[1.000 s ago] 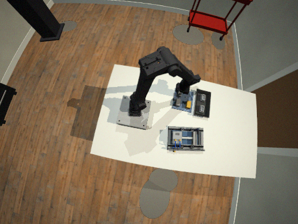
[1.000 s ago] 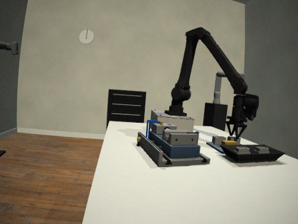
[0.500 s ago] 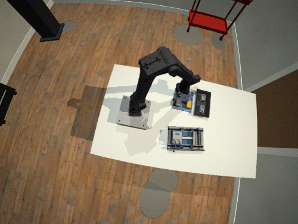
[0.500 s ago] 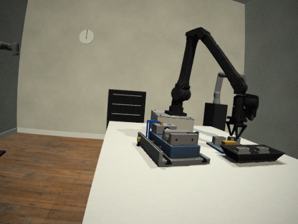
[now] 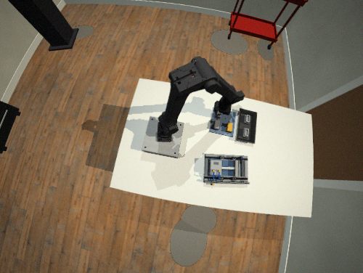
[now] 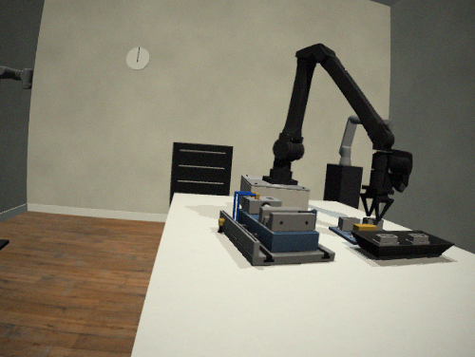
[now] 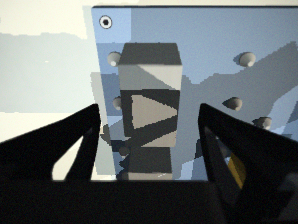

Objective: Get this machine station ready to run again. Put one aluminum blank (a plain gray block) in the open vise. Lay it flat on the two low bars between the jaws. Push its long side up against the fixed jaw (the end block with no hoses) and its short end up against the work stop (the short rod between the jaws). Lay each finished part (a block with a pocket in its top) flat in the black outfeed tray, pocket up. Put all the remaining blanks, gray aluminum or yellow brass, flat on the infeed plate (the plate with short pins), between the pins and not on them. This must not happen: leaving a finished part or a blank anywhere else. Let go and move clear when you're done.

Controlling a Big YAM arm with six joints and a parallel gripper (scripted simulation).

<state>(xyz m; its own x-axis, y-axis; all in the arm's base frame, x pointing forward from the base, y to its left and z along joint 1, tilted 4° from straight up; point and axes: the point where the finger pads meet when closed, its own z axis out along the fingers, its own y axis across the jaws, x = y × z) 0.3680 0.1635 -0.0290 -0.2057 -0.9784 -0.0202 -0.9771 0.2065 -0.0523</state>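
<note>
Right now my hand is 120 mm short of the dark rod, 340 mm to the left of it and 40 mm below it. Round my hand: yellow brass blank: 70 mm ahead, 100 mm to the right, 30 mm below; then infeed plate: 40 mm ahead, 50 mm to the right, 50 mm below; then gray blank: 20 mm behind, 90 mm to the right, 30 mm below.
</note>
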